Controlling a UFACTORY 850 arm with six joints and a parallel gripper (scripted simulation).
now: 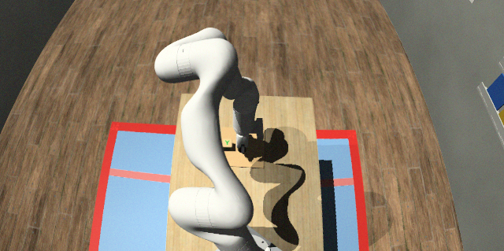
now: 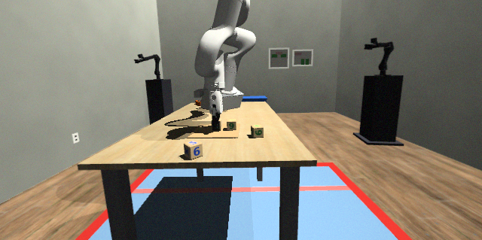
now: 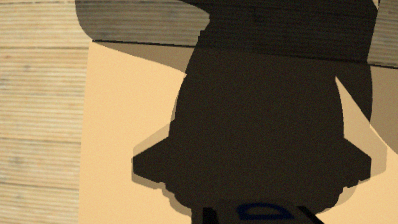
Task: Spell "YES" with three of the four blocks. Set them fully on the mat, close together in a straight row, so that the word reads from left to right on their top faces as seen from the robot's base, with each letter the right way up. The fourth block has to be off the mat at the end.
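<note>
My gripper is now 3 cm above the tan mat. Also, from my hand: green-lettered block: 18 cm to the left, 6 cm ahead, 1 cm below.
</note>
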